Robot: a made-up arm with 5 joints.
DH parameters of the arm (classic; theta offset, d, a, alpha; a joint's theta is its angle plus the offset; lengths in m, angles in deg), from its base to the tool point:
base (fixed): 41.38 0 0.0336 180
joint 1: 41.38 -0.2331 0.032 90
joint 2: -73.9 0 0.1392 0
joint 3: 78.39 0 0.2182 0
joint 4: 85.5 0.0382 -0.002 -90
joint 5: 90 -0.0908 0.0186 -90
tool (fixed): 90 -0.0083 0 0
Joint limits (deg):
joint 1: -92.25..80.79
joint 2: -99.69..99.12
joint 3: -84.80..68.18
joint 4: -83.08..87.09
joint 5: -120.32..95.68
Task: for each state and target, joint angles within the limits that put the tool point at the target. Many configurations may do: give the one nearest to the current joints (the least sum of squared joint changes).
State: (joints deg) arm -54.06 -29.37 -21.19 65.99 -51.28
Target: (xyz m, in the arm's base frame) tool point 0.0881 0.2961 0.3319
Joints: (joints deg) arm -70.21 -16.43 -0.09 73.59 -52.71
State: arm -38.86 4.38 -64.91 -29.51 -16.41
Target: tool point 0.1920 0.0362 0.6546
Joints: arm 2.80 -0.16 -68.41 -27.82 -13.77
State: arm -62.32 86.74 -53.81 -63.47 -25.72
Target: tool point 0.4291 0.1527 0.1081
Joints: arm -14.60 86.54 -53.39 -66.30 -23.51
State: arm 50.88 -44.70 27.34 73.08 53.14
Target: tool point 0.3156 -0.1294 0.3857
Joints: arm 31.34 -16.98 -0.60 49.27 59.22
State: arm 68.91 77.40 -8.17 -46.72 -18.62
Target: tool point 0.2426 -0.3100 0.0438
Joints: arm 60.21 73.28 -26.23 -42.16 -20.27
